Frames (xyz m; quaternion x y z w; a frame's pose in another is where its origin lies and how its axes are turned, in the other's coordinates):
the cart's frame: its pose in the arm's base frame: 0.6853 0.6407 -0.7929 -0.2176 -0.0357 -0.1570 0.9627
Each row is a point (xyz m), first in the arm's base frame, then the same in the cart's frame.
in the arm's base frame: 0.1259 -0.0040 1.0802
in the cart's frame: -0.0888 -1.4934 1.4139
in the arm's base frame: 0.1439 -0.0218 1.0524
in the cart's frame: -0.0705 -1.4916 1.3811
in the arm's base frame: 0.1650 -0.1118 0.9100
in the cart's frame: -0.0442 -1.5038 1.2138
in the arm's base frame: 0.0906 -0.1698 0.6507
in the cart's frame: -0.1336 -1.4714 0.9548
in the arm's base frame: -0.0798 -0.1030 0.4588
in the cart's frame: -0.3406 -1.3901 0.8104
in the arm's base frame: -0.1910 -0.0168 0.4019
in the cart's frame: -0.4786 -1.3285 0.7962
